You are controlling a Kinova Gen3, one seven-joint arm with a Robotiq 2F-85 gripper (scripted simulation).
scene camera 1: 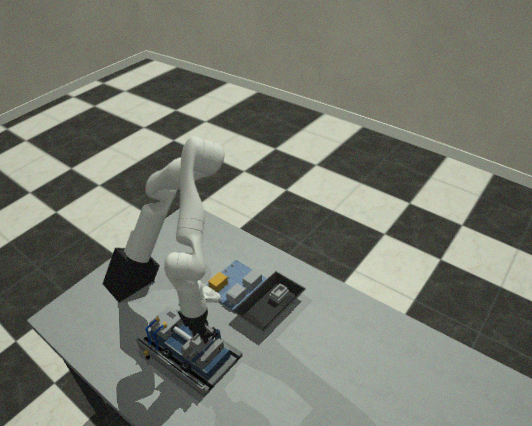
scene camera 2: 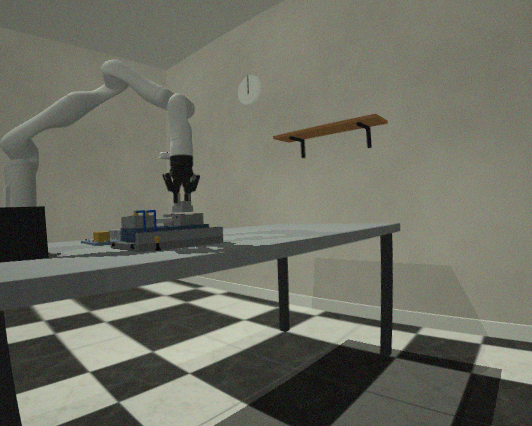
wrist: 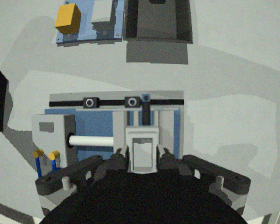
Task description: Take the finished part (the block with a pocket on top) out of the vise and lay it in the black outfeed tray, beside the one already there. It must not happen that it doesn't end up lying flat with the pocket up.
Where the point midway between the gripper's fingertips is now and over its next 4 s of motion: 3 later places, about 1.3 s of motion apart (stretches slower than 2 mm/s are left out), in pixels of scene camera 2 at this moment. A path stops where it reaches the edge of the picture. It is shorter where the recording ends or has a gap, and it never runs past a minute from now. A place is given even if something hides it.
My gripper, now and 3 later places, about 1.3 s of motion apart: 182,205; 179,198; 152,201; 153,203
